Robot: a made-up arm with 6 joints.
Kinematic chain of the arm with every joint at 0, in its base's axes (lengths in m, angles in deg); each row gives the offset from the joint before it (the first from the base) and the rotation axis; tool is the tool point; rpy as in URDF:
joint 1: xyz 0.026 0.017 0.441 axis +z
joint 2: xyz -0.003 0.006 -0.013 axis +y
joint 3: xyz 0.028 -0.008 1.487 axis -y
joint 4: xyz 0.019 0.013 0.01 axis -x
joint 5: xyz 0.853 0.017 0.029 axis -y
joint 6: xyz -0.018 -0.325 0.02 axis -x
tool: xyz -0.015 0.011 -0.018 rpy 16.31 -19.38 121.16
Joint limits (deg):
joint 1: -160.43..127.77
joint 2: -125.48..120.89
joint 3: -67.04..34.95
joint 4: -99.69..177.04
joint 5: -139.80..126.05
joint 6: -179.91..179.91
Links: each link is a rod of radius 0.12 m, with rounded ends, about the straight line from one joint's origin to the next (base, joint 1, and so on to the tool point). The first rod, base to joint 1, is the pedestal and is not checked.
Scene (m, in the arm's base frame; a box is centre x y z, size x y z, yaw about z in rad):
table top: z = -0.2
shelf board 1: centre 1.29 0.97 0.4 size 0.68 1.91 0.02 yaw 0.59
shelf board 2: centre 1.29 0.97 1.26 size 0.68 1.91 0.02 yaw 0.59
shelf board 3: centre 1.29 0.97 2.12 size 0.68 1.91 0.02 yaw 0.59
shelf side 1: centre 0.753 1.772 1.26 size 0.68 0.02 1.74 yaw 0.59
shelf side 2: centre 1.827 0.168 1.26 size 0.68 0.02 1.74 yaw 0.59
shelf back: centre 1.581 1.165 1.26 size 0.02 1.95 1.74 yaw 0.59
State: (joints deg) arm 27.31 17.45 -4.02 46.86 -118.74 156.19
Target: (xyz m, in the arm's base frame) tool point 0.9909 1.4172 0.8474
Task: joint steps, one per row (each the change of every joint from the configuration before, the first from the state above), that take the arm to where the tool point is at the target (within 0.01 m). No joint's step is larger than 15 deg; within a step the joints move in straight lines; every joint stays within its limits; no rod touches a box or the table.
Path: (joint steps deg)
1: 14.88 -3.68 -12.60 -8.37 -4.21 4.74
2: 14.87 -3.68 -12.61 -8.37 -4.21 4.75
3: 14.88 -3.67 -12.60 -8.37 -4.22 4.74
4: 14.88 -3.68 -12.61 -8.37 -4.21 4.75
5: 14.87 -3.68 -12.60 -8.36 -4.21 4.74
6: -8.49 9.79 4.16 14.41 6.92 -7.58
7: -8.50 9.78 4.16 14.42 6.92 -7.59
8: -8.50 9.79 4.17 14.42 6.92 -7.58
9: -5.07 4.43 11.47 0.60 0.15 -0.19
10: -5.06 4.43 11.48 0.60 0.15 -0.19
11: -5.07 4.43 11.48 0.60 0.15 -0.19

